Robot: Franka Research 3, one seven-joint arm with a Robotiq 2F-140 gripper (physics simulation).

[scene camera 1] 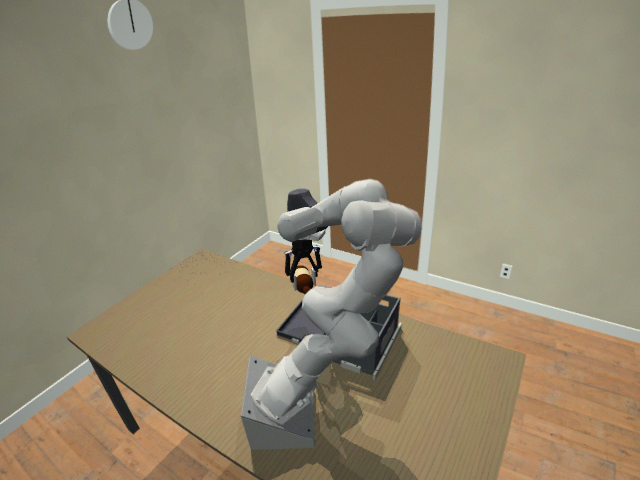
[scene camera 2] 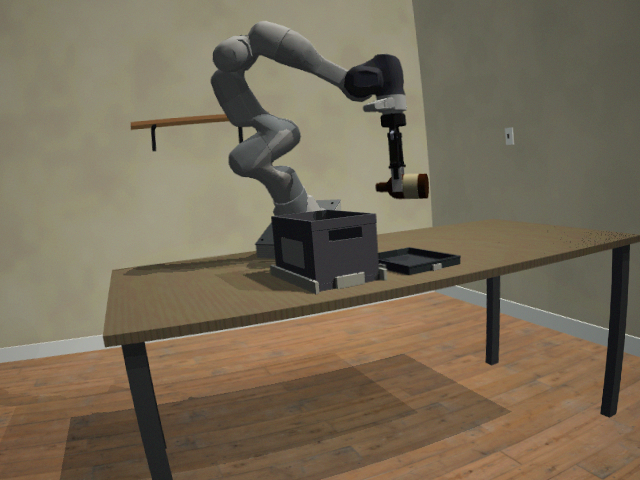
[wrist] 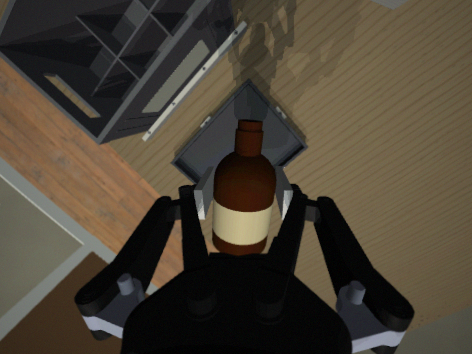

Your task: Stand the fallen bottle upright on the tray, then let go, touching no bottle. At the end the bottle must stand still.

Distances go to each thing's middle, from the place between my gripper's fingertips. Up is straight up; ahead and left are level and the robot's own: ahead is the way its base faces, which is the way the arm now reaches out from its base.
Right now my hand is 2 cm short of the brown bottle [scene camera 2: 415, 186], 1 cm to the right of it and 1 cm below it.
